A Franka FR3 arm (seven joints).
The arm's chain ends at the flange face. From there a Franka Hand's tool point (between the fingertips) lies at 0.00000 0.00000 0.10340 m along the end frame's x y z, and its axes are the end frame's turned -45 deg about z.
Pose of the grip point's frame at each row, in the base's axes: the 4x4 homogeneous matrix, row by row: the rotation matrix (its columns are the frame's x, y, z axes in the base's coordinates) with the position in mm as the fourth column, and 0 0 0 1 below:
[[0.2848, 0.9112, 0.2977, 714.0], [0.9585, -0.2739, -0.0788, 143.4], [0.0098, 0.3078, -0.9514, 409.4], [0, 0, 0, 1]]
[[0.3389, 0.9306, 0.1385, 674.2], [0.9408, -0.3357, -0.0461, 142.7], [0.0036, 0.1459, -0.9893, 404.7], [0, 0, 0, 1]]
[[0.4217, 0.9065, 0.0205, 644.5], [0.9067, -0.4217, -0.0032, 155.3], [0.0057, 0.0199, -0.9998, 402.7], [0, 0, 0, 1]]
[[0.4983, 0.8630, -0.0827, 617.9], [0.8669, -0.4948, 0.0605, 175.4], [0.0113, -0.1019, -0.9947, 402.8], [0, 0, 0, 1]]
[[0.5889, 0.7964, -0.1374, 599.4], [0.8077, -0.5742, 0.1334, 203.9], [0.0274, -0.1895, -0.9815, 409.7], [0, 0, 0, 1]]
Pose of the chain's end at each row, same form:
[[0.8457, 0.4429, 0.2977, 683.2], [0.4841, -0.8714, -0.0788, 151.5], [0.2246, 0.2107, -0.9514, 507.8], [0, 0, 0, 1]]
[[0.8977, 0.4184, 0.1385, 659.9], [0.4279, -0.9026, -0.0461, 147.5], [0.1057, 0.1006, -0.9893, 507.0], [0, 0, 0, 1]]
[[0.9392, 0.3428, 0.0205, 642.4], [0.3429, -0.9393, -0.0032, 155.6], [0.0181, 0.0100, -0.9998, 506.1], [0, 0, 0, 1]]
[[0.9626, 0.2579, -0.0827, 626.5], [0.2631, -0.9629, 0.0605, 169.1], [-0.0641, -0.0800, -0.9947, 505.7], [0, 0, 0, 1]]
[[0.9796, 0.1467, -0.1374, 613.6], [0.1651, -0.9772, 0.1334, 190.1], [-0.1146, -0.1534, -0.9815, 511.2], [0, 0, 0, 1]]

